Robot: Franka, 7 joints.
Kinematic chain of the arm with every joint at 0, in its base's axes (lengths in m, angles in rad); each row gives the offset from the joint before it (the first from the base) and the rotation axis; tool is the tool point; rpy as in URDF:
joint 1: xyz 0 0 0.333 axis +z
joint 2: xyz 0 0 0 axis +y
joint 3: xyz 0 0 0.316 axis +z
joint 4: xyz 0.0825 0 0 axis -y
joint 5: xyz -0.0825 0 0.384 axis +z
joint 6: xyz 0 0 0 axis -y
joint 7: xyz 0.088 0 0 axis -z
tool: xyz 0 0 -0.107 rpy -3.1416 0 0
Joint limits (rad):
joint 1: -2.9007..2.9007
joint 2: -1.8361..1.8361
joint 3: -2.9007..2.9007
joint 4: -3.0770..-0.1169
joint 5: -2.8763..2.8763
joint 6: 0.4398..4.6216
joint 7: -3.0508..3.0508
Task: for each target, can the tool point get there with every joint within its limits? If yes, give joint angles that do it. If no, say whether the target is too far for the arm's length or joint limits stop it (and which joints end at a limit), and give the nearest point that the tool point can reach.
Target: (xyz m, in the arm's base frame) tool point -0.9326 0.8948 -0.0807
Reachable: no: too far | nearest point -0.5896 0.5657 0.0715 | short by 0.499 m
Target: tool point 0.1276 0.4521 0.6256
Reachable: yes | joints 0.0826 1.0340 2.1807 -1.6527 -0.9812 0.8164 -2.4141
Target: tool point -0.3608 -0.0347 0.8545
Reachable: yes | joints 1.9429 -0.7193 0.4705 -1.6689 1.3482 1.3377 -1.2265
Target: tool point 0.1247 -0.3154 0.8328
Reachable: yes | joints -1.4739 -0.6434 0.3179 -2.1096 0.9064 3.3665 1.4680
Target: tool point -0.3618 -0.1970 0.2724
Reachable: yes | joints -2.3424 0.0510 -0.4469 -2.8042 -0.5136 3.5703 0.0844
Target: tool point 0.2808 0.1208 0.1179
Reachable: yes | joints -0.1940 0.3801 0.3207 -2.6556 -2.1341 3.0404 -0.0790
